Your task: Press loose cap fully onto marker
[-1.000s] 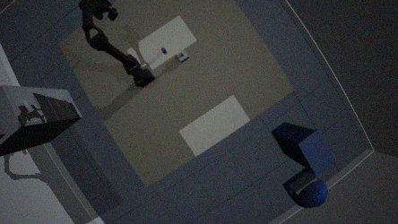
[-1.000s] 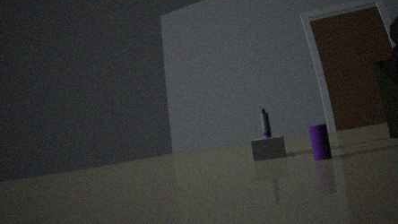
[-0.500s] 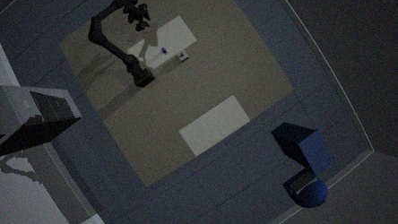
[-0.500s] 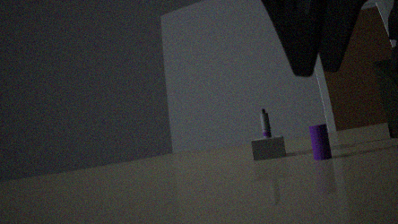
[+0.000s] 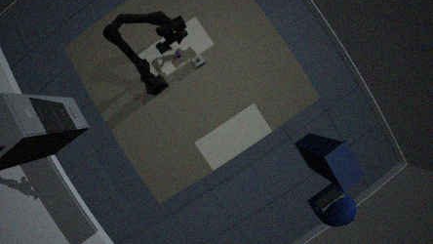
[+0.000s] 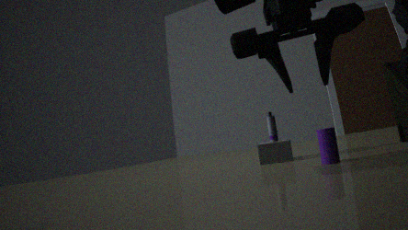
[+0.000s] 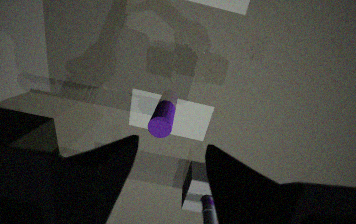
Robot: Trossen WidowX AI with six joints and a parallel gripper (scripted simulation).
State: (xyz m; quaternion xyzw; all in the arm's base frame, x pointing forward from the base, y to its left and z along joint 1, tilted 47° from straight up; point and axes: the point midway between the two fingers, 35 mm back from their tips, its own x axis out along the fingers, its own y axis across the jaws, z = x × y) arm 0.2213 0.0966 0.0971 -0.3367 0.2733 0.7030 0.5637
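My gripper tip is now 80 mm above the purple cap, 20 mm to the left of it and 10 mm past it. The rest, counted from my gripper tip: grey holder block 120 mm to the right, 90 mm below, 80 mm ahead.
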